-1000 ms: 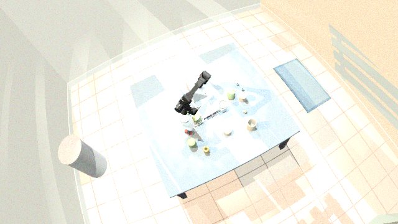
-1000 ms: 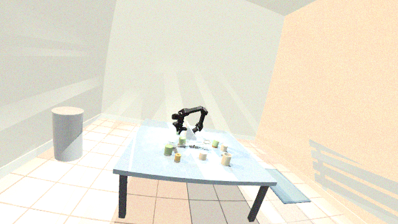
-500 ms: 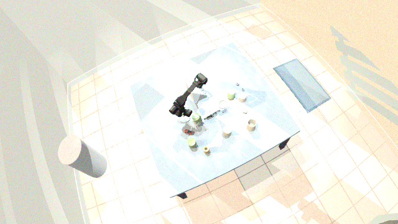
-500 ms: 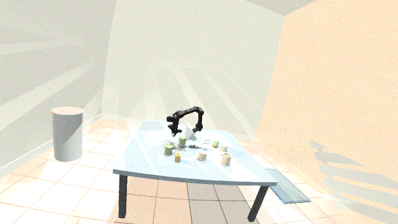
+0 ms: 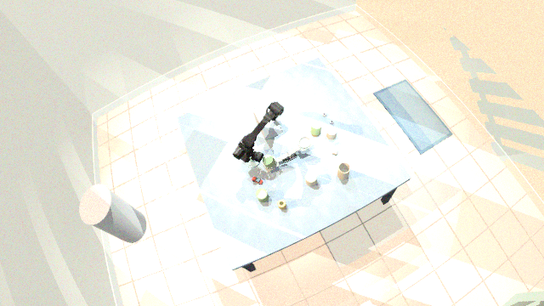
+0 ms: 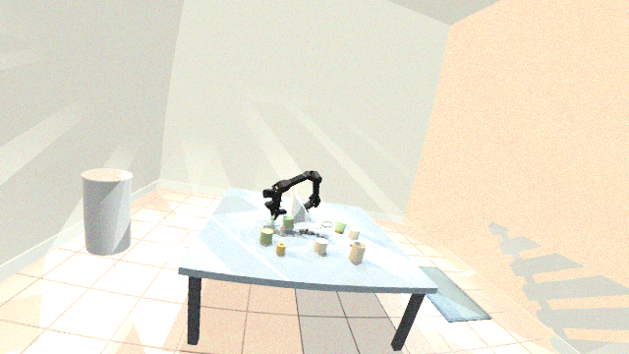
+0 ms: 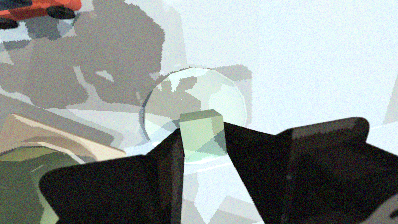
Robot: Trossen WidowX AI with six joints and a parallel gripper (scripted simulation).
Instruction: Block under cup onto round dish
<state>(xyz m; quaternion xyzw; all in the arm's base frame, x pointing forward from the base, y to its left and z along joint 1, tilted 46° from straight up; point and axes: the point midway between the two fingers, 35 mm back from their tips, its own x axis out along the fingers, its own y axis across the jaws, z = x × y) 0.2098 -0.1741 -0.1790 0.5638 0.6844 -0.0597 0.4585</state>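
Right now my gripper tip is 20 mm above the round dish. Also, from my gripper tip: red toy car 150 mm ahead, 30 mm to the right, 10 mm below; then orange ring 30 mm ahead, 470 mm to the left, 20 mm below; then balance beam 100 mm ahead, 220 mm to the left, 10 mm above.
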